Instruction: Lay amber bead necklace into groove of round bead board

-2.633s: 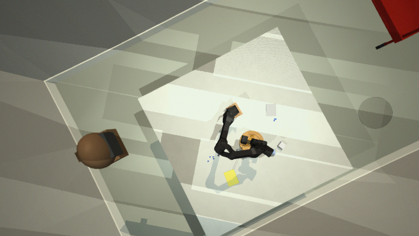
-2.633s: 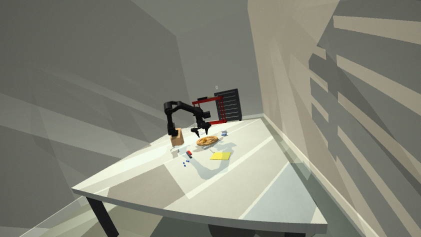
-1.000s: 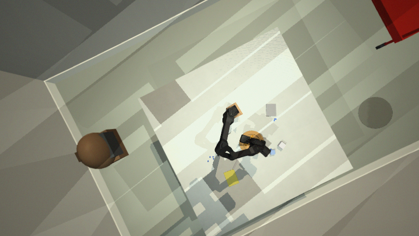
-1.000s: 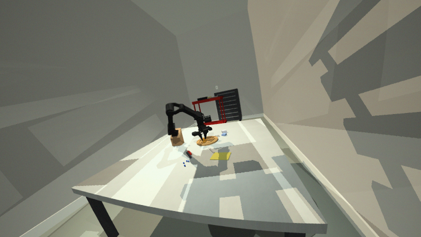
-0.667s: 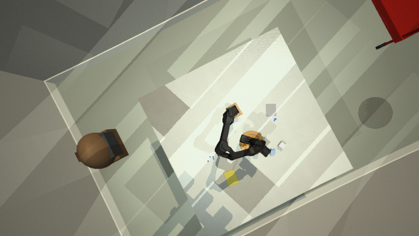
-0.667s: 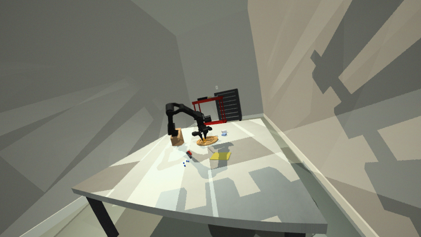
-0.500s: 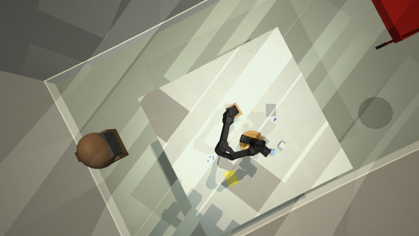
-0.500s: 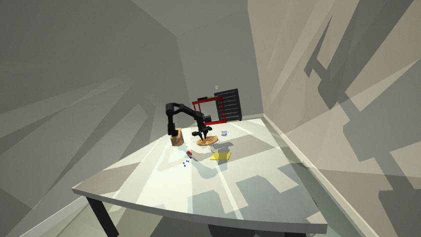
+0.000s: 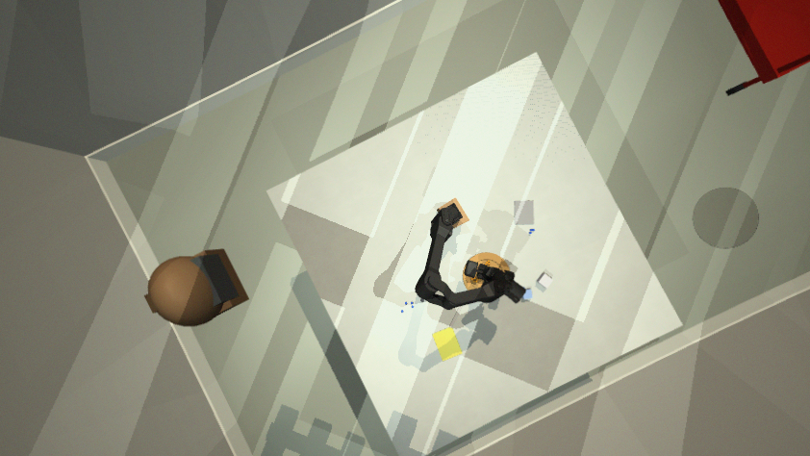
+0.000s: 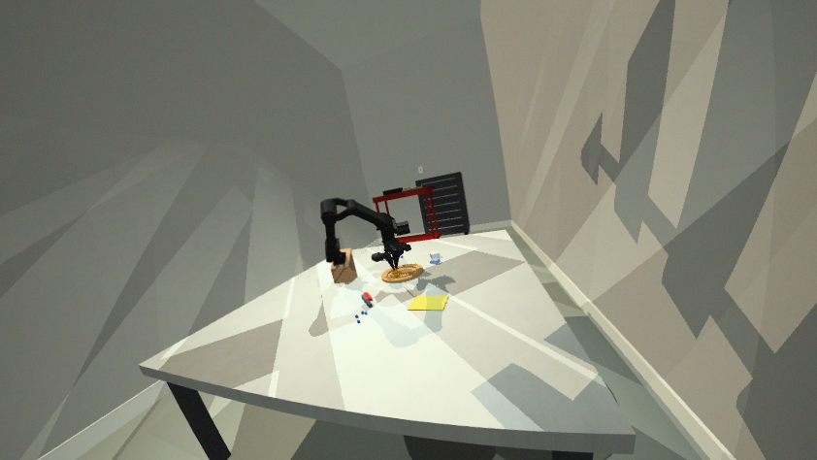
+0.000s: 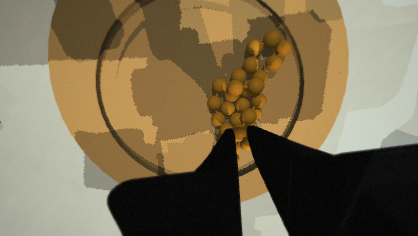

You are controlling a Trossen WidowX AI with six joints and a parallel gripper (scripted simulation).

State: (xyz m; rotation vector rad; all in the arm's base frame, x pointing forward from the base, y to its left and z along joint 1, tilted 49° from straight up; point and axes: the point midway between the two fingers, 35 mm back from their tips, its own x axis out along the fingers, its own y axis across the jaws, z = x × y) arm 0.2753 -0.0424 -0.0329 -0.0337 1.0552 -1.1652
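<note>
My gripper tip is 3 cm short of the round bead board and 2 cm above it. From my gripper tip the other things lie so: light blue cube 18 cm ahead, 11 cm to the left, 2 cm below; red-handled tool 6 cm behind, 23 cm to the right, 2 cm below; white cube 17 cm ahead, 20 cm to the left, 2 cm below.
</note>
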